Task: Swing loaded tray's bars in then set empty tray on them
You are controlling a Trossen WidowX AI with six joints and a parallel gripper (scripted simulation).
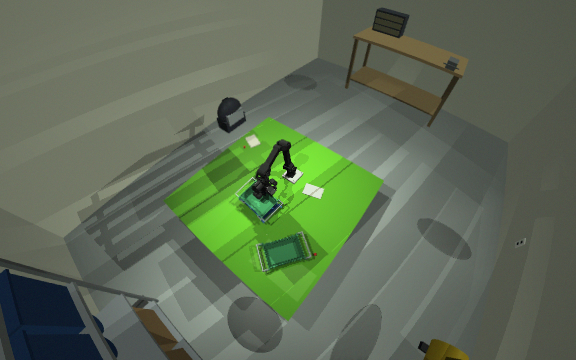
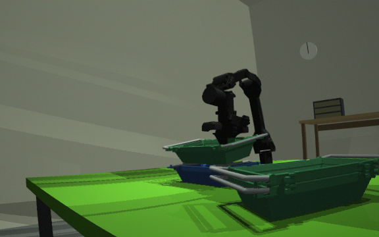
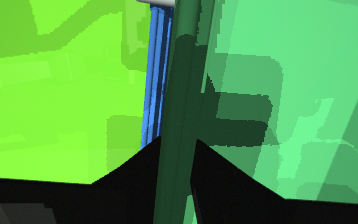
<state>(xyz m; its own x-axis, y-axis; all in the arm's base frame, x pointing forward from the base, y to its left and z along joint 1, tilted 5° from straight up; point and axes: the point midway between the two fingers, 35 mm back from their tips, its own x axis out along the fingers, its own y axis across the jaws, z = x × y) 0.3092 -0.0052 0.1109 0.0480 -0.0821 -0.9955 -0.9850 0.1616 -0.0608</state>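
The green plastic tray lies 7 cm ahead of my gripper tip, 1 cm to the right of it and 3 cm above it. Round my gripper tip: small red block (15 cm ahead, 51 cm to the left, 9 cm below).
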